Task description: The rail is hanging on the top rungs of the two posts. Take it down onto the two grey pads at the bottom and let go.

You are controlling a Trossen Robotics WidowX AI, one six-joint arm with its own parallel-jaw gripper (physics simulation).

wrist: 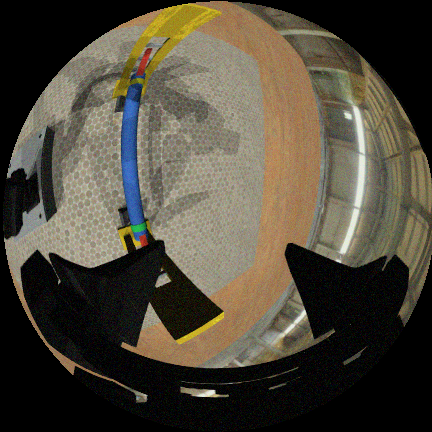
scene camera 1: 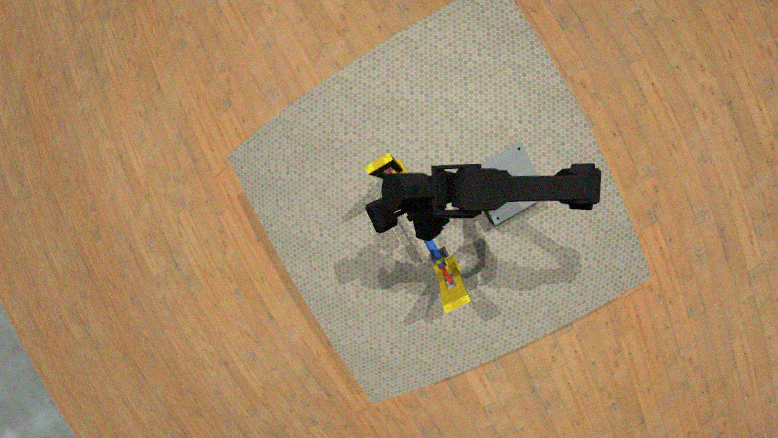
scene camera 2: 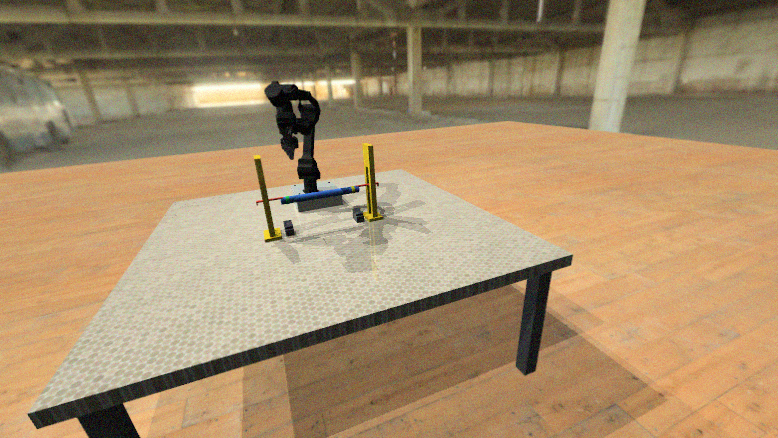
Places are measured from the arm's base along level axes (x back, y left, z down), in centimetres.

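Pixels of known places: gripper, fingertip midpoint: (wrist: 227, 249) (scene camera 1: 389, 210) (scene camera 2: 291, 152); arm's base at its link origin: (scene camera 2: 311, 191).
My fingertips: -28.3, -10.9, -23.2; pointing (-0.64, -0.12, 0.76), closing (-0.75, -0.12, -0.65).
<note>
For each thing: its top centre in the pictures, then the offset to it from my fingertips, as dx, dy, dz. "spot": a spot on its surface instead. Level surfaces: height alone.
- blue rail at its top centre: (wrist: 129, 147) (scene camera 1: 420, 226) (scene camera 2: 320, 191) +2.4, +9.1, +16.1
- green-end post at its top centre: (wrist: 201, 329) (scene camera 1: 378, 163) (scene camera 2: 257, 156) +4.0, -10.8, +0.6
- yellow-end post at its top centre: (scene camera 1: 456, 303) (scene camera 2: 367, 144) +0.8, +29.1, +0.6
- green end at a spot on its surface: (scene camera 2: 288, 227) spot: +0.9, -5.1, +27.3
- yellow end at a spot on its surface: (scene camera 2: 357, 214) spot: -1.5, +21.6, +27.1
- tiled table at its surface level: dz +30.6
The blue rail (scene camera 1: 432, 249) (scene camera 2: 321, 195) (wrist: 130, 150) hangs level between two yellow posts, its red end pins at the posts' slots. It has a green band at one end and a yellow band at the other. The green-end post (scene camera 1: 380, 164) (scene camera 2: 263, 195) (wrist: 190, 310) and the yellow-end post (scene camera 1: 456, 298) (scene camera 2: 370, 179) (wrist: 180, 20) stand upright. The rungs are too small to tell. Two dark grey pads, one by the green end (scene camera 2: 288, 227) and one by the yellow end (scene camera 2: 357, 214), stand below. My gripper (scene camera 2: 291, 156) (wrist: 227, 249) is open and empty, above the rail and apart from it.
The arm's grey base plate (scene camera 1: 511, 163) (scene camera 2: 320, 202) (wrist: 32, 150) lies on the tiled table (scene camera 1: 462, 97) (scene camera 2: 244, 304), behind the rail in scene camera 2. In scene camera 1 the black arm covers the rail's green end and part of the near post.
</note>
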